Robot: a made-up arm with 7 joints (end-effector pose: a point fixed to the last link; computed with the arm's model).
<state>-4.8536 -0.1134 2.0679 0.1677 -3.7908 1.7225 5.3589</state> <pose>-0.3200 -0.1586 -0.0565 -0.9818 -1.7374 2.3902</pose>
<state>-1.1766 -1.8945 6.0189 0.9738 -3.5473 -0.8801 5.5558</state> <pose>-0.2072 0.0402 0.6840 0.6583 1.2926 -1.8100</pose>
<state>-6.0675 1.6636 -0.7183 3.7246 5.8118 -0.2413 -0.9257</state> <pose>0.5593 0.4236 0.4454 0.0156 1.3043 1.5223</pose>
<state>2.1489 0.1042 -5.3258 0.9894 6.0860 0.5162 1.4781</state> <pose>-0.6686 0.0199 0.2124 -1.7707 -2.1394 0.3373</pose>
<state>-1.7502 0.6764 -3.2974 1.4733 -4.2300 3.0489 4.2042</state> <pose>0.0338 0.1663 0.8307 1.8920 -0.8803 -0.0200</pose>
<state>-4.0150 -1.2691 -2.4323 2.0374 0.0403 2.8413 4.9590</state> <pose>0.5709 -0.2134 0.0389 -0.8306 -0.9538 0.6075</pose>
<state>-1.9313 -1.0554 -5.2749 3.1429 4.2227 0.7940 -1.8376</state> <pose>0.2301 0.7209 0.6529 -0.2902 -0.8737 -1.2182</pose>
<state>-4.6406 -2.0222 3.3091 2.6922 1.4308 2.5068 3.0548</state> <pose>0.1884 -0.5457 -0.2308 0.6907 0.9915 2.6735</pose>
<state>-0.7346 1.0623 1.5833 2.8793 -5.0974 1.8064 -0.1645</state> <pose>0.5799 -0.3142 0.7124 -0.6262 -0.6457 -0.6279</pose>
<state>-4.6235 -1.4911 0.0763 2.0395 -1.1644 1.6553 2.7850</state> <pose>0.0982 -0.5124 0.8346 -0.3827 1.3896 0.3918</pose>
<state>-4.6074 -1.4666 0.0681 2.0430 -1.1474 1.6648 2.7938</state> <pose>0.1094 -0.4952 0.8455 -0.4221 1.4005 0.4104</pose>
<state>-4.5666 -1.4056 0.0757 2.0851 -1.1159 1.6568 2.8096</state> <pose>0.1215 -0.4721 0.8668 -0.4785 1.3703 0.4650</pose>
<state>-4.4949 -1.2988 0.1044 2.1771 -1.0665 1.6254 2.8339</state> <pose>0.1331 -0.4415 0.8994 -0.5543 1.2854 0.5718</pose>
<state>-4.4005 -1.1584 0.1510 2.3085 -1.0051 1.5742 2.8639</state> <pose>0.1427 -0.4057 0.9366 -0.6399 1.1561 0.7304</pose>
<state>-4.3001 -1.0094 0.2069 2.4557 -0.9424 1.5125 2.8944</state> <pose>0.1514 -0.3701 0.9693 -0.7184 1.0095 0.9221</pose>
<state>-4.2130 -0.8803 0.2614 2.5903 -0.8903 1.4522 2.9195</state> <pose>0.1609 -0.3408 0.9919 -0.7731 0.8774 1.1093</pose>
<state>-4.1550 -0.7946 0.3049 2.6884 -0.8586 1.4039 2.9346</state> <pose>0.1709 -0.3238 1.0029 -0.7940 0.7828 1.2496</pose>
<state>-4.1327 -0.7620 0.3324 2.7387 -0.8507 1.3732 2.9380</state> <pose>0.1791 -0.3238 1.0038 -0.7819 0.7318 1.3174</pose>
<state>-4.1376 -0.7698 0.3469 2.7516 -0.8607 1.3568 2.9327</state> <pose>0.1842 -0.3380 0.9979 -0.7479 0.7121 1.3248</pose>
